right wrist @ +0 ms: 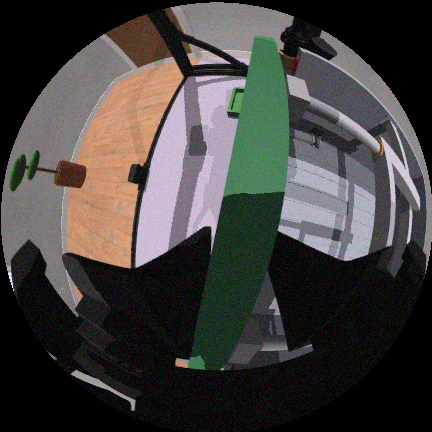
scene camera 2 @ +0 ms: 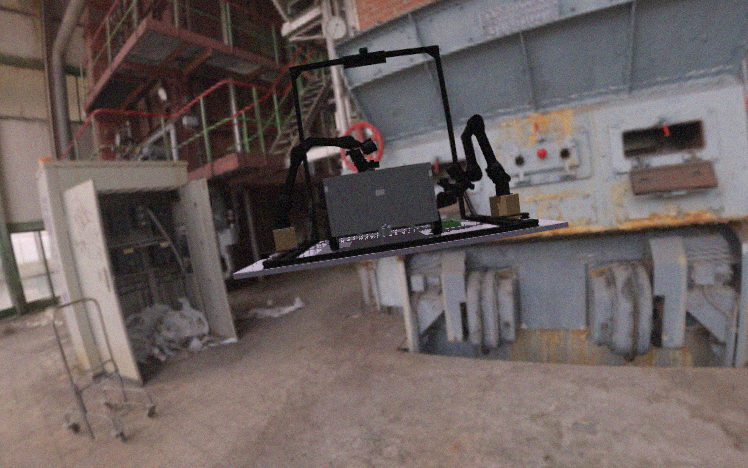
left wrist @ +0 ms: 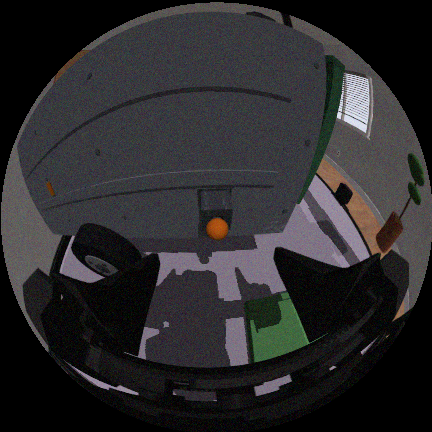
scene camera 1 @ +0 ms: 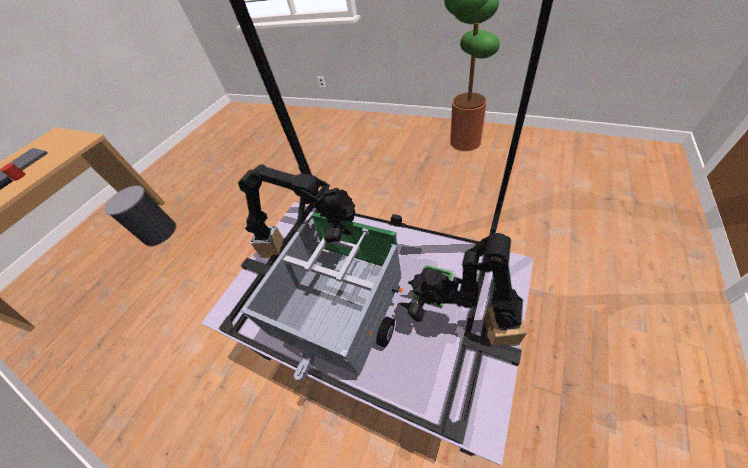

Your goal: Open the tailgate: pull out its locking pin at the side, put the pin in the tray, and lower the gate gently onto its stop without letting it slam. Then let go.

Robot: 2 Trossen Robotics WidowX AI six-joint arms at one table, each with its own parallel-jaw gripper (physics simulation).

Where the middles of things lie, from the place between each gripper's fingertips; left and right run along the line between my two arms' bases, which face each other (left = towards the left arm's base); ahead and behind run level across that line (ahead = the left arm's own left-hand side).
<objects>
I see my right gripper 10 mm past the green tray (left wrist: 273, 327), 320 mm to the right of it and 230 mm above it.
My left gripper is now 12 cm past the green tray, 9 cm above it and 7 cm to the right of it.
</objects>
